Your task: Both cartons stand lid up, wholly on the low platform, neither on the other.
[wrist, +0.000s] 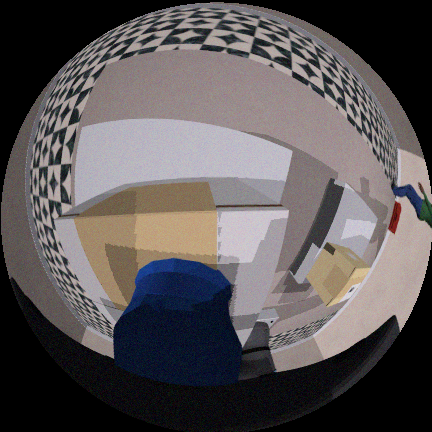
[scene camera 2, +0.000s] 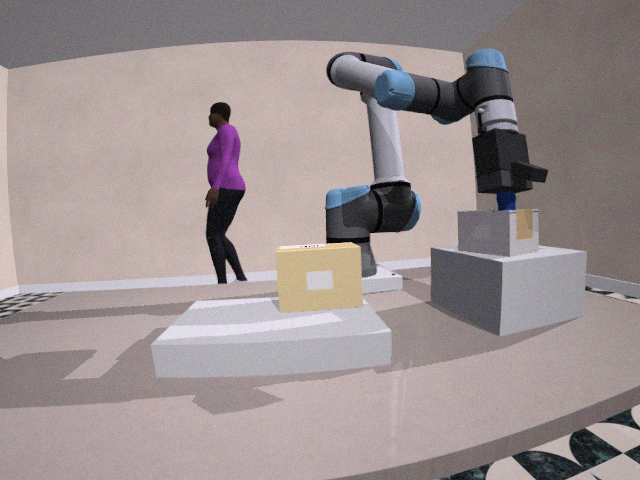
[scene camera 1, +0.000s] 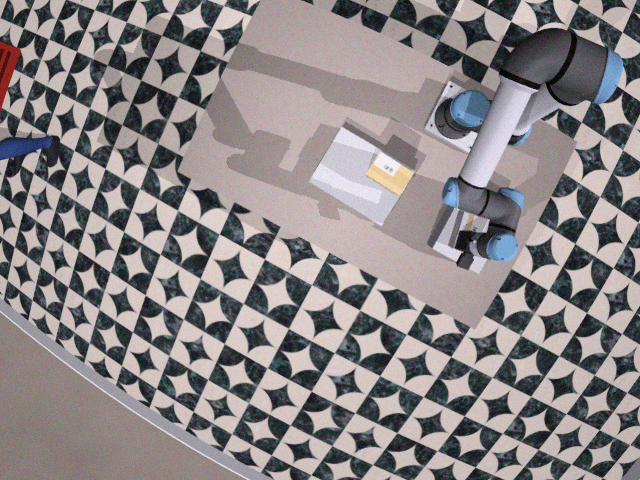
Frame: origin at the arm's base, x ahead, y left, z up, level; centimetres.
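Seen in the pictures: hand, its tool point: (wrist: 184,267) (scene camera 2: 508,217); arm's base, origin of its link: (scene camera 1: 454,119).
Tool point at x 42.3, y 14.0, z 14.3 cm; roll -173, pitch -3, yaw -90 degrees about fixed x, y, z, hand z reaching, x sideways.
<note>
Offsets run from my tool point to a thing's top centre.
A tan carton {dx -14.2, dy -31.2, dz -3.6 cm} (scene camera 1: 390,172) (scene camera 2: 318,276) (wrist: 336,273) stands lid up on the low white platform {dx -10.8, dy -40.2, dz -13.6 cm} (scene camera 1: 341,180) (scene camera 2: 258,335), near its back right corner. A second carton {dx -3.7, dy +1.0, dz +1.3 cm} (scene camera 2: 488,232) (wrist: 250,238) (scene camera 1: 471,223), grey-white with a tan tape strip, rests on the tall grey pedestal (scene camera 2: 506,289) (wrist: 181,153) to the right. My blue suction cup (scene camera 2: 506,201) (wrist: 177,314) points straight down and presses on the top of this second carton, near the tape strip. In the overhead view the wrist hides the cup.
The robot base (scene camera 1: 454,116) (scene camera 2: 382,278) stands behind, between the platform and the pedestal. A person in a purple top (scene camera 2: 225,154) walks along the far wall, away from the arm. A red object (scene camera 1: 6,67) lies at the far left on the tiled floor.
</note>
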